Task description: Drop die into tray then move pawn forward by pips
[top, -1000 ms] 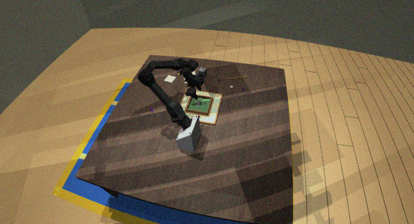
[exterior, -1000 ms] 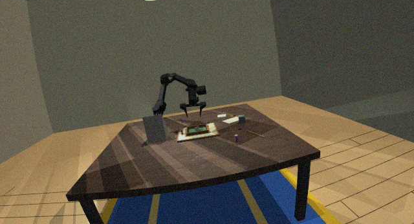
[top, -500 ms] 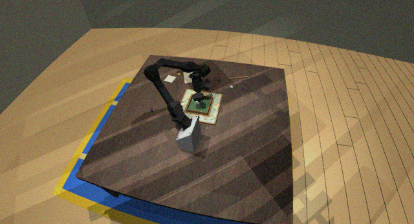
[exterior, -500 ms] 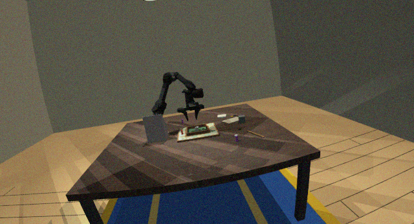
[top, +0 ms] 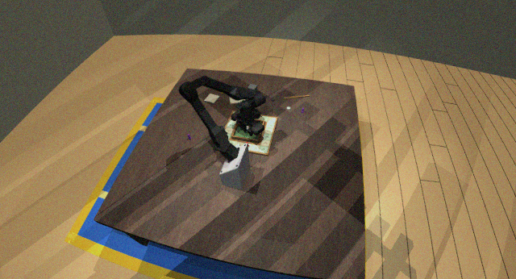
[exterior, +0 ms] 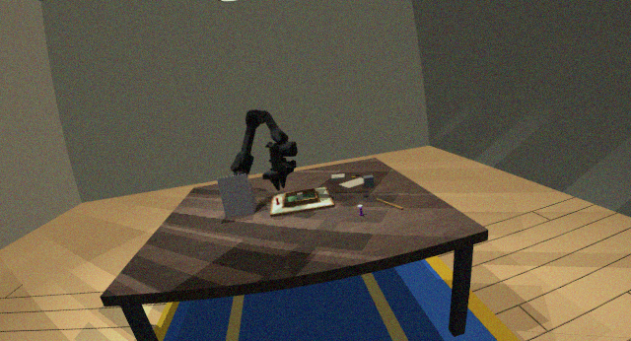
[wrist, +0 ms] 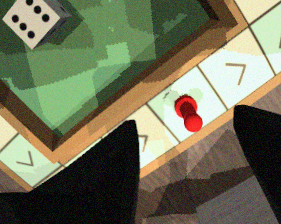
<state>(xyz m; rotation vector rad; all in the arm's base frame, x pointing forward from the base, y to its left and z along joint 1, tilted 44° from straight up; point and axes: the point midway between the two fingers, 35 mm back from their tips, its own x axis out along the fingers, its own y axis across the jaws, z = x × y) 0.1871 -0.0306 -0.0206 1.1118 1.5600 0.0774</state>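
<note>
Right now my gripper tip is 60 mm above the red pawn, 30 mm past it and 10 mm to the right of it. From my gripper tip the other things lie so: grey die 90 mm ahead, 60 mm below, 30 mm to the left; grey cube 440 mm ahead, 60 mm below, 40 mm to the left; green dice tray 80 mm below, 80 mm ahead, 10 mm to the left.
</note>
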